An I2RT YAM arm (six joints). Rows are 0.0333 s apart.
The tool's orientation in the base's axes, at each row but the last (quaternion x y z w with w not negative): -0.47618, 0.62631, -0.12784, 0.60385; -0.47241, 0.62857, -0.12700, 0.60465; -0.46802, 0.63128, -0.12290, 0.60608; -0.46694, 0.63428, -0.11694, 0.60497; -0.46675, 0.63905, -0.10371, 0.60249; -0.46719, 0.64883, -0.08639, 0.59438; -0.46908, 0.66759, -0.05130, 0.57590; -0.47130, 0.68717, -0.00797, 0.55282; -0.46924, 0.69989, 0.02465, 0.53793; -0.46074, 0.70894, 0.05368, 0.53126; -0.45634, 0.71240, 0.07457, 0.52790; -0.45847, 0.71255, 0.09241, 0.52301
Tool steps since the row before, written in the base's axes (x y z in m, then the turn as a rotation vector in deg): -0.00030, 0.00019, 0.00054, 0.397, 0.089, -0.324; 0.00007, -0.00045, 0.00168, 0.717, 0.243, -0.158; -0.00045, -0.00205, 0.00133, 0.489, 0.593, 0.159; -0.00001, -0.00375, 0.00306, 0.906, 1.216, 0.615; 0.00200, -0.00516, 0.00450, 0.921, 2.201, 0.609; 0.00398, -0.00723, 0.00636, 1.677, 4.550, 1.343; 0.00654, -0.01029, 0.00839, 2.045, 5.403, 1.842; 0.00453, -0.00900, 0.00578, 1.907, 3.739, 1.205; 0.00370, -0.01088, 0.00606, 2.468, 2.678, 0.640; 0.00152, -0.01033, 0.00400, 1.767, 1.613, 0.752; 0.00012, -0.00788, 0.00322, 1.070, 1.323, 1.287; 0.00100, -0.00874, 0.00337, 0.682, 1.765, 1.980
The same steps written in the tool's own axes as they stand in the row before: -0.00054, -0.00017, -0.00031, 0.211, 0.108, 0.463; -0.00073, -0.00149, -0.00052, 0.047, -0.074, 0.768; 0.00057, -0.00185, -0.00155, -0.458, -0.016, 0.637; 0.00074, -0.00419, -0.00231, -1.145, -0.195, 1.153; 0.00102, -0.00687, -0.00162, -1.849, 0.337, 1.591; 0.00130, -0.01022, -0.00159, -3.913, 0.755, 3.072; 0.00168, -0.01452, -0.00229, -4.819, 0.716, 3.609; 0.00181, -0.01097, -0.00336, -3.255, 0.218, 2.902; 0.00223, -0.01145, -0.00571, -2.138, -0.492, 2.977; 0.00293, -0.00862, -0.00649, -1.585, -0.647, 1.833; 0.00186, -0.00581, -0.00594, -1.840, -0.506, 0.955; 0.00204, -0.00684, -0.00615, -2.648, -0.207, 0.666
